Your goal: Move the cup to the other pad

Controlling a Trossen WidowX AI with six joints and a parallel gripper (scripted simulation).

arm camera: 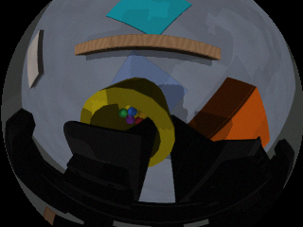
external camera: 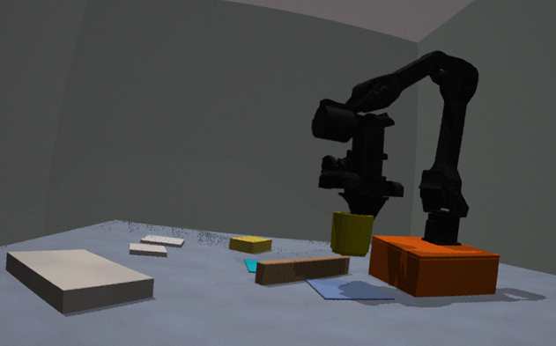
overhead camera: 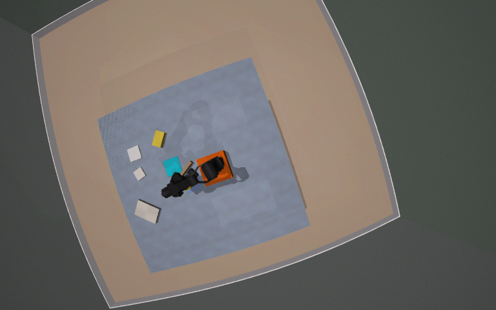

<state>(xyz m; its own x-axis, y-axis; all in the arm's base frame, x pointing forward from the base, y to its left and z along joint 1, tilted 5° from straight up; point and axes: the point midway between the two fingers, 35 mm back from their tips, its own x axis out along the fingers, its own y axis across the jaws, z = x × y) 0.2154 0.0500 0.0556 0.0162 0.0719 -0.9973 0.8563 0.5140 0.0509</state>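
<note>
Right now my gripper tip is 130 mm short of the cyan pad, 130 mm to the left of it and 100 mm above it. Round my gripper tip: yellow block: 160 mm ahead, 350 mm to the right, 80 mm below; brown wooden block: 70 mm ahead, 50 mm to the right, 90 mm below; cup: 20 mm ahead, 20 mm to the left.
</note>
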